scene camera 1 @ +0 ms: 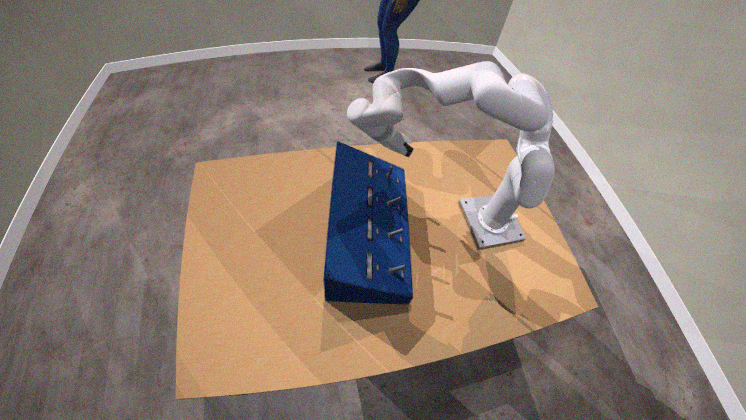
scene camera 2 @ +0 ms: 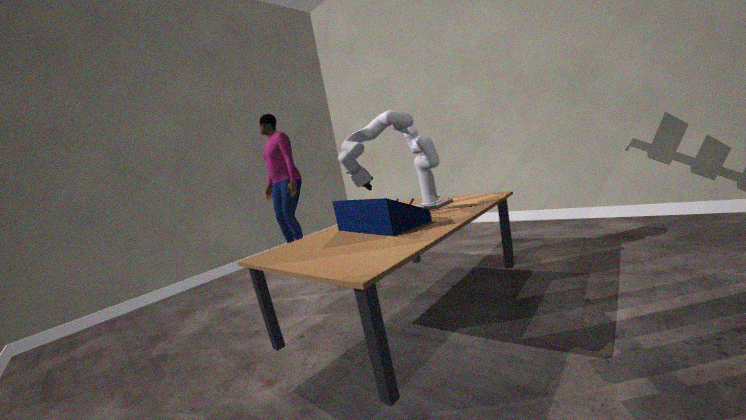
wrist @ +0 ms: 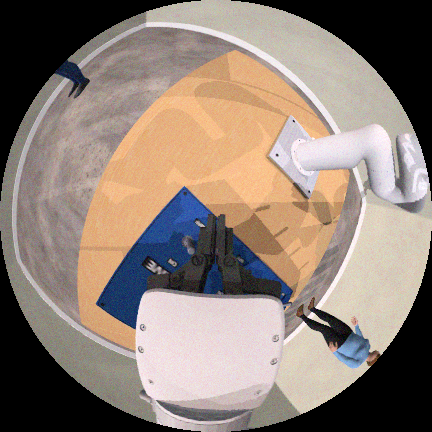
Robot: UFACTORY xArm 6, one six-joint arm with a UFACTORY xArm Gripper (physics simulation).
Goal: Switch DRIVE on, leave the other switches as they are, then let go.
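Seen in the pictures: gripper, fingertip midpoint: (scene camera 1: 409, 152) (scene camera 2: 370, 188) (wrist: 216, 222); arm's base, origin of the base link: (scene camera 1: 492, 219) (scene camera 2: 430, 203) (wrist: 303, 156).
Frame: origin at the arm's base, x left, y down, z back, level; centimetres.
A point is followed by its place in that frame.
Observation:
A blue sloped switch box (scene camera 1: 345, 219) @(z -55.9, x 3.4, y -13.3 cm) (scene camera 2: 363, 216) @(z -60.4, x 1.3, y -6.8 cm) (wrist: 127, 280) @(z -48.4, x -23.5, y -11.9 cm) stands on the table. The DRIVE label (wrist: 155, 266) @(z -44.2, x -20.3, y -9.9 cm) is partly readable in the wrist view. The DRIVE lever (scene camera 1: 389, 174) @(z -38.2, x -16.9, y -8.4 cm) (wrist: 188, 243) @(z -37.7, x -17.9, y -10.2 cm) is at the box's far end in scene camera 1 and leans differently from the others; I cannot tell its on/off state. The other levers, a second lever (scene camera 1: 394, 202) @(z -39.0, x -4.7, y -8.8 cm), a third lever (scene camera 1: 395, 234) @(z -41.1, x 7.1, y -8.8 cm) and a near lever (scene camera 1: 396, 270) @(z -43.1, x 18.8, y -8.8 cm), lean alike. My gripper (scene camera 1: 409, 150) @(z -32.4, x -18.5, y -17.2 cm) (scene camera 2: 368, 186) @(z -32.4, x -18.5, y -17.2 cm) (wrist: 216, 222) @(z -32.4, x -18.5, y -17.2 cm) is shut and empty, above the box's DRIVE end, apart from the lever.
The box stands on a wooden table (scene camera 1: 250, 313) @(z -86.6, x 24.2, y 2.1 cm) (scene camera 2: 313, 260) @(z -98.4, x 8.0, y 2.1 cm) (wrist: 150, 145) @(z -26.8, x -35.7, y 2.1 cm). The arm's base plate (scene camera 1: 503, 241) @(z 0.9, x 9.5, y 0.0 cm) (scene camera 2: 443, 202) @(z -0.8, x 10.1, y 0.0 cm) (wrist: 285, 165) @(z -8.8, x -4.6, y 0.0 cm) is on the levers' side of the box. A person in a pink top (scene camera 2: 280, 156) stands beyond the table; a person in blue (wrist: 352, 350) shows in the wrist view.

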